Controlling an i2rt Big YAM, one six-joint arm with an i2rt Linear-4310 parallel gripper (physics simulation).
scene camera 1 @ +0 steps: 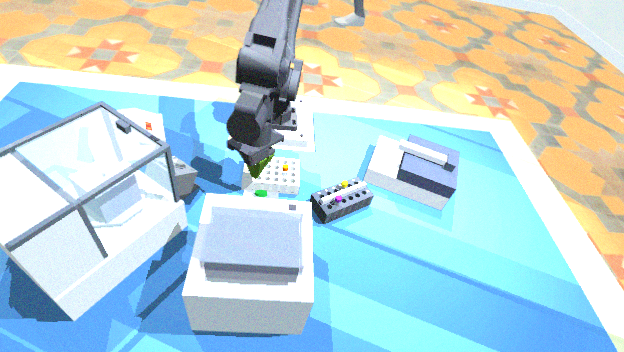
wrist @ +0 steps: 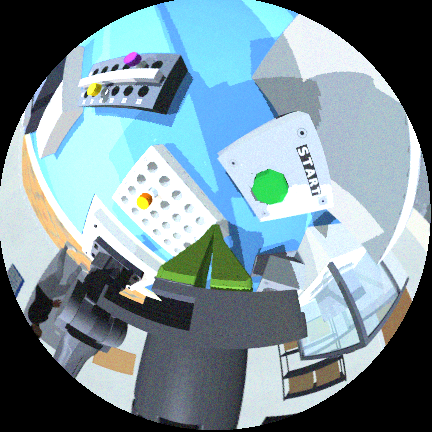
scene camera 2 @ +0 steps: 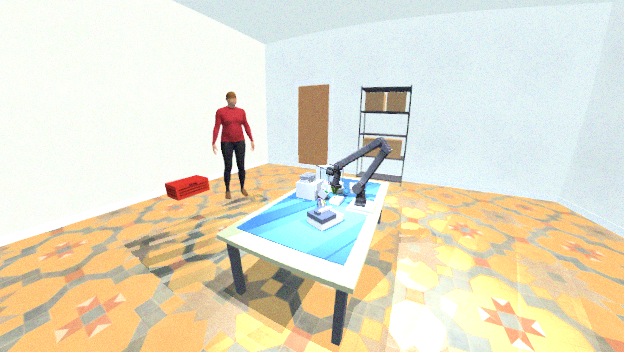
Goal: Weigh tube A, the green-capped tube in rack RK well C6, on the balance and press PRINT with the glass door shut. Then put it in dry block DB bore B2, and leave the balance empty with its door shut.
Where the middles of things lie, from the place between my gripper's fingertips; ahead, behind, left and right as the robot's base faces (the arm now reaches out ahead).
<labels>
I see the green START button (wrist: pixel 269 186) 6 cm ahead of my hand, 2 cm above it and 1 cm to the left of it. Also, from my hand: white box with grey lid (scene camera 1: pixel 251 270) (22 cm ahead, 5 cm above); then glass-box balance (scene camera 1: pixel 96 195) (27 cm to the right, 13 cm ahead, 7 cm above).
</labels>
